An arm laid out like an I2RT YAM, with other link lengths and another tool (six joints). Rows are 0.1 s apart.
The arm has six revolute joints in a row. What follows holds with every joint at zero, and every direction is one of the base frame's. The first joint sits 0.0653 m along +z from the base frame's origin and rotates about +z. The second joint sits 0.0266 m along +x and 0.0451 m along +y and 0.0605 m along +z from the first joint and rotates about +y. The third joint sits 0.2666 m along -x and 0.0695 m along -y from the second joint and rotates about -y. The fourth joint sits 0.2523 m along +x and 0.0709 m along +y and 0.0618 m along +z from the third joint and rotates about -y. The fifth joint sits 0.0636 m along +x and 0.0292 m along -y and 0.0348 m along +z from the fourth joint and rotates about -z. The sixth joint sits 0.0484 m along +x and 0.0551 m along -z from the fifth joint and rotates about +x. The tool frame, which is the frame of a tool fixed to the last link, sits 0.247 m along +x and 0.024 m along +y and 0.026 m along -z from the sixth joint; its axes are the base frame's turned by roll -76.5, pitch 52.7 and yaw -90 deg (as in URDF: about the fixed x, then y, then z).
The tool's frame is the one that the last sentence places.
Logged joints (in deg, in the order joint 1, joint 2, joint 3, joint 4, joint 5, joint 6), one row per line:
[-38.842 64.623 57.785 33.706 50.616 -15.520]
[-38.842 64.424 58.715 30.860 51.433 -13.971]
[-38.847 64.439 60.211 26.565 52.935 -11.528]
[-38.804 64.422 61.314 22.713 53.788 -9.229]
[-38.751 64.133 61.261 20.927 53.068 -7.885]
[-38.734 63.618 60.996 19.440 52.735 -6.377]
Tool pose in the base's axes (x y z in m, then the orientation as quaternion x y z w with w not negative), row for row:
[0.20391 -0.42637 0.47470 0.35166 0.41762 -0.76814 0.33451]
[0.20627 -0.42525 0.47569 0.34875 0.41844 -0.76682 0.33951]
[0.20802 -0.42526 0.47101 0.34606 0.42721 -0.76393 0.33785]
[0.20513 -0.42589 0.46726 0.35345 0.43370 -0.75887 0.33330]
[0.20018 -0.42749 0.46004 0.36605 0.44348 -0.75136 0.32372]
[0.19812 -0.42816 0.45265 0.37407 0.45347 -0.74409 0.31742]
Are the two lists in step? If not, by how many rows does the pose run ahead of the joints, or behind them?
The pose runs 2 rows behind the joints: the pose in row i belongs to the joints in row i - 2.
